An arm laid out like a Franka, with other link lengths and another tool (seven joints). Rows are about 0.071 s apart.
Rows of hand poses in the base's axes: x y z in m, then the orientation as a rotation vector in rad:
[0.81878, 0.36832, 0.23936, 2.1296, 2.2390, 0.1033]
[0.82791, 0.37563, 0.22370, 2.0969, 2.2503, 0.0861]
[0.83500, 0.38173, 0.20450, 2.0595, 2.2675, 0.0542]
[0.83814, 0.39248, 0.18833, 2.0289, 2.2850, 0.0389]
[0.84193, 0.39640, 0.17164, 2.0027, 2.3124, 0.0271]
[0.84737, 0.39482, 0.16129, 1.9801, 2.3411, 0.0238]
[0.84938, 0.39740, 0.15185, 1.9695, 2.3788, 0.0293]
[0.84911, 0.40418, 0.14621, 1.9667, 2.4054, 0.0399]
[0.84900, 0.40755, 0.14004, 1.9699, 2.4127, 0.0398]
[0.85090, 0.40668, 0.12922, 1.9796, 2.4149, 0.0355]
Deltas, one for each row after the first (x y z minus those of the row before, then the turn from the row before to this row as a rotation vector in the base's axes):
[0.00913, 0.00731, -0.01566, -0.0188, -0.0033, 0.0197]
[0.00709, 0.00610, -0.01920, -0.0252, 0.0043, 0.0244]
[0.00314, 0.01075, -0.01617, -0.0134, 0.0013, 0.0220]
[0.00379, 0.00392, -0.01669, -0.0047, 0.0080, 0.0244]
[0.00544, -0.00158, -0.01035, 0.0021, 0.0073, 0.0233]
[0.00201, 0.00258, -0.00944, 0.0162, 0.0151, 0.0213]
[-0.00027, 0.00678, -0.00564, 0.0169, 0.0104, 0.0127]
[-0.00011, 0.00337, -0.00617, 0.0047, 0.0060, 0.0015]
[0.00190, -0.00087, -0.01082, 0.0028, 0.0078, -0.0039]

